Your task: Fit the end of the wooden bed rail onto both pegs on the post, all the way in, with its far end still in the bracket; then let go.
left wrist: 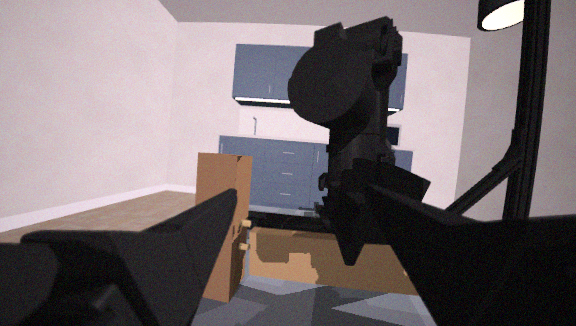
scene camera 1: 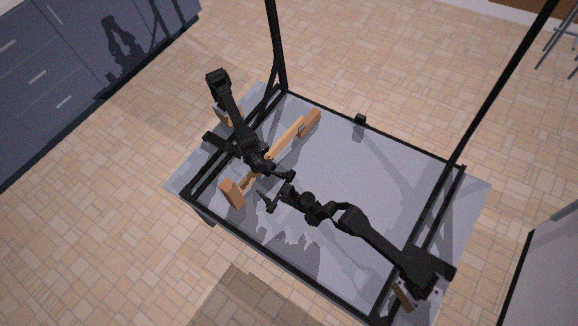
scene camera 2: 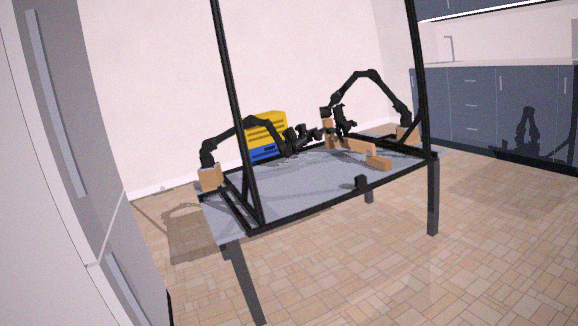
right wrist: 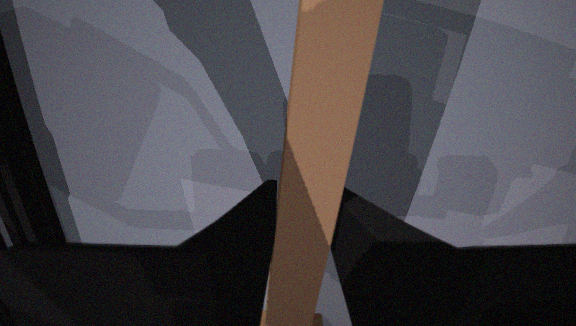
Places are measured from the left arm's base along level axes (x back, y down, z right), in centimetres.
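Pixels of known places: left gripper, between the fingertips: (left wrist: 300,192) (scene camera 1: 262,180) (scene camera 2: 321,127); right gripper, between the fingertips: (left wrist: 346,259) (scene camera 2: 344,142) (right wrist: 299,190); left arm's base, origin of its link: (scene camera 1: 417,287) (scene camera 2: 208,166); right arm's base, origin of its link: (scene camera 2: 406,125).
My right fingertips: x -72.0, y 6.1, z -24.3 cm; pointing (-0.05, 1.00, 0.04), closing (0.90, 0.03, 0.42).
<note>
Ahead of a thing's pixels: the offset from my right fingertips to its top centre. "pt": to the spot under its first point.
The upright wooden post {pt dx +10.0, dy -8.7, dz -15.1 cm} (scene camera 1: 231,194) (left wrist: 215,175) stands at the rail's near end, with two pegs {pt dx +4.5, dy -0.6, dz -13.3 cm} (left wrist: 245,235) on its side. The wooden rail {dx -3.2, dy -4.8, dz +8.6 cm} (scene camera 1: 285,141) (scene camera 2: 359,145) (left wrist: 280,270) (right wrist: 330,75) lies lengthwise; its near end is at the peg tips in the left wrist view, short of the post's face. Whether it touches the pegs is unclear. Its far end meets the grey bracket {pt dx -8.4, dy -1.2, dz +25.6 cm} (scene camera 1: 301,128) (scene camera 2: 370,153) on a wooden block {dx -12.1, dy -0.9, dz +31.8 cm} (scene camera 1: 312,119) (scene camera 2: 379,163). My right gripper (right wrist: 299,190) is shut on the rail, pointing down. My left gripper (left wrist: 300,192) is open and empty, facing the post and rail.
My right arm (scene camera 1: 235,117) reaches over the rail from the upper left in scene camera 1. A black frame bar (scene camera 1: 300,267) edges the table. A small black box {pt dx +1.7, dy +1.2, dz +52.4 cm} (scene camera 1: 360,119) (scene camera 2: 360,182) sits on the opposite edge bar. The two grippers are close together near the post.
</note>
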